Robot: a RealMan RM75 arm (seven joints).
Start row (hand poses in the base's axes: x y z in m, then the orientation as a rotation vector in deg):
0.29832, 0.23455, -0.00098, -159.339, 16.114, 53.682
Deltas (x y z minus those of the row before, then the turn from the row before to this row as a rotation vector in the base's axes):
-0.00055, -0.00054, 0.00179, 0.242, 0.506, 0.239
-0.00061, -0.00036, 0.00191, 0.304, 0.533, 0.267
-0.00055, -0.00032, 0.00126, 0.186, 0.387, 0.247
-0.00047, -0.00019, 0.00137, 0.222, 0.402, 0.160
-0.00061, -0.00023, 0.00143, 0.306, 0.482, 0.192
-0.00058, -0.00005, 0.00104, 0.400, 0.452, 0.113
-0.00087, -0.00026, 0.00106, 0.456, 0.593, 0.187
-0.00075, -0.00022, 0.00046, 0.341, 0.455, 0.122
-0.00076, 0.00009, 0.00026, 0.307, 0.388, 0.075
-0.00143, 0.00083, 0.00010, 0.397, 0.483, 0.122
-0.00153, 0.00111, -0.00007, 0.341, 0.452, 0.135
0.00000, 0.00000, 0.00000, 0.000, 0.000, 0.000
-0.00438, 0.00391, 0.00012, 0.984, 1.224, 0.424
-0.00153, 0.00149, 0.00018, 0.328, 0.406, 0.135
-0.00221, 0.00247, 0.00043, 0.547, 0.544, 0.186
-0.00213, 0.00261, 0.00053, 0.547, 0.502, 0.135
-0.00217, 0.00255, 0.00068, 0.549, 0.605, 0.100
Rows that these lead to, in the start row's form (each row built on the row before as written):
0.29777, 0.23401, 0.00081, -159.015, 15.732, 54.424
0.29716, 0.23365, 0.00272, -158.631, 15.282, 55.201
0.29661, 0.23333, 0.00398, -158.402, 14.902, 55.780
0.29614, 0.23314, 0.00535, -158.097, 14.623, 56.353
0.29553, 0.23291, 0.00678, -157.693, 14.266, 57.033
0.29495, 0.23286, 0.00782, -157.183, 13.958, 57.634
0.29408, 0.23260, 0.00888, -156.587, 13.542, 58.438
0.29333, 0.23238, 0.00934, -156.126, 13.257, 59.048
0.29257, 0.23247, 0.00960, -155.705, 13.044, 59.555
0.29114, 0.23330, 0.00970, -155.177, 12.732, 60.189
0.28961, 0.23441, 0.00963, -154.715, 12.431, 60.790
0.28961, 0.23441, 0.00963, -154.715, 12.431, 60.790
0.28523, 0.23832, 0.00975, -153.421, 11.505, 62.408
0.28370, 0.23981, 0.00993, -152.984, 11.205, 62.938
0.28149, 0.24228, 0.01036, -152.302, 10.733, 63.625
0.27936, 0.24489, 0.01089, -151.619, 10.321, 64.234
0.27719, 0.24744, 0.01157, -150.864, 9.975, 64.965

